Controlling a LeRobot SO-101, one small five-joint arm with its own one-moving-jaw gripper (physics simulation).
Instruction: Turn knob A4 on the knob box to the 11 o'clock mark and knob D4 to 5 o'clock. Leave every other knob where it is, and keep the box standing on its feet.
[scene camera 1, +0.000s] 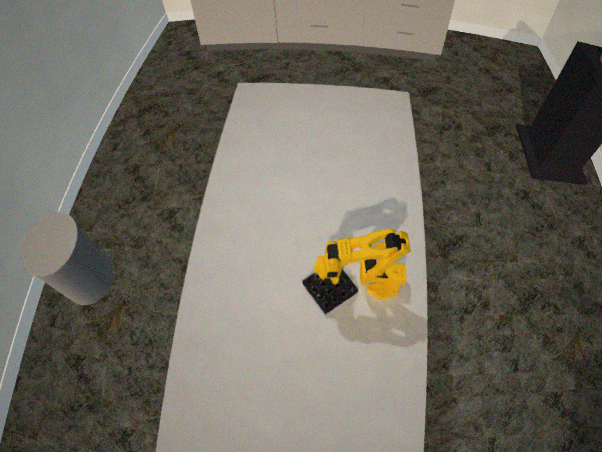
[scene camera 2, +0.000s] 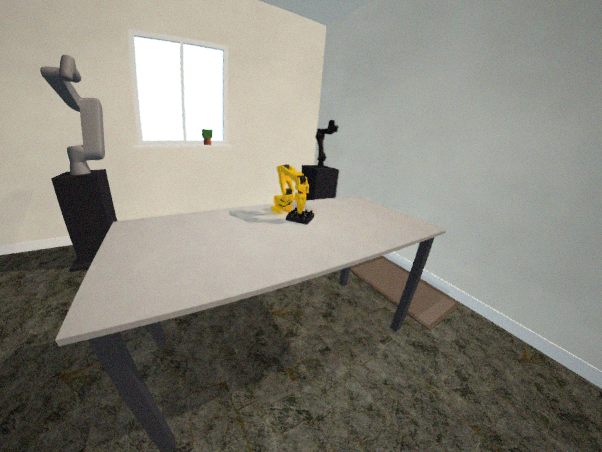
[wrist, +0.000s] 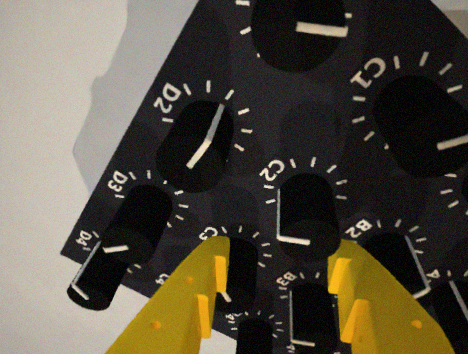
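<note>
The black knob box stands on the table, flat on its base as far as I can tell. My gripper is above it, open and empty, with a V-shaped gap between the jaws. In the wrist view, knob D4 is at the lower left, outside the left jaw; its white line runs to the upper left of its cap. Knob C2 shows between and beyond the tips. The left jaw partly covers knob C3. I cannot make out knob A4.
Knobs D2, D3, B3 and B2 stand around the jaws in the wrist view. The box is on the pale table, beside the arm's yellow base.
</note>
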